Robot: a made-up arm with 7 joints. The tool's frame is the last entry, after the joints.
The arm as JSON. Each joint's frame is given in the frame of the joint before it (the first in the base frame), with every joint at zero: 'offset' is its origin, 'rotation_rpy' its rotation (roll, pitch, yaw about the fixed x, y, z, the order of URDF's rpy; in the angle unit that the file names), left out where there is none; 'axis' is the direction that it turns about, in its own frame. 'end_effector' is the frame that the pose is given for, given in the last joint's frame.
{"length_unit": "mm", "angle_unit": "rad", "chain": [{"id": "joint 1", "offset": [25.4, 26.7, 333.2], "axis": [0.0, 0.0, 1.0]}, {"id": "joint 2", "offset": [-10.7, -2.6, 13.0], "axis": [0.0, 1.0, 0.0]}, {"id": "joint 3", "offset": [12.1, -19.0, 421.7], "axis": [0.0, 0.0, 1.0]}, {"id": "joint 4", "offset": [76.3, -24.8, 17.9], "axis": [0.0, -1.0, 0.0]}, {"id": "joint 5", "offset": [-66.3, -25.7, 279.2], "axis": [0.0, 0.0, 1.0]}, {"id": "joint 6", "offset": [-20.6, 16.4, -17.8], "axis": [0.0, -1.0, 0.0]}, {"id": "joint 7", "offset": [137.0, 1.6, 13.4], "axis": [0.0, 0.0, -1.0]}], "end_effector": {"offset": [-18.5, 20.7, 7.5], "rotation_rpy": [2.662, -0.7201, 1.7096]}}
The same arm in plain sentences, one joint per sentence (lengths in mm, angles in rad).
The arm has seven revolute joints in a row. What follows holds with every joint at zero, and every direction is one of the base frame's. Joint 1 lies 25.4 mm along +x and 26.7 mm along +y and 333.2 mm along +z from the base frame's origin and turns about +z. Joint 2 lies 10.7 mm along -x and 2.6 mm along -y and 13 mm along +z from joint 1 and turns about +y. Joint 3 lies 12.1 mm along +x and 19 mm along -y and 421.7 mm along +z from joint 2 and turns about +z. Joint 4 lies 76.3 mm along +x and 24.8 mm along -y and 17.9 mm along +z from joint 3 and turns about -y. Joint 5 lies 66.3 mm along -x and 25.7 mm along -y and 279.2 mm along +z from joint 4 and turns about +z. Joint 6 lies 20.6 mm along -x and 16.4 mm along +y and 17.8 mm along -z from joint 5 and turns about -y. Joint 7 lies 137 mm along +x and 1.6 mm along +y and 13.4 mm along +z from joint 6 and turns about -z. The tool frame, which is the frame that the pose is given for, lies 18.5 mm along -x and 20.7 mm along +y and 7.5 mm along +z from joint 7; its axes are the base frame's turned by roll 2.662, pitch -0.7201 and yaw 1.7096 rad (as in URDF: about the fixed x, then y, then z).
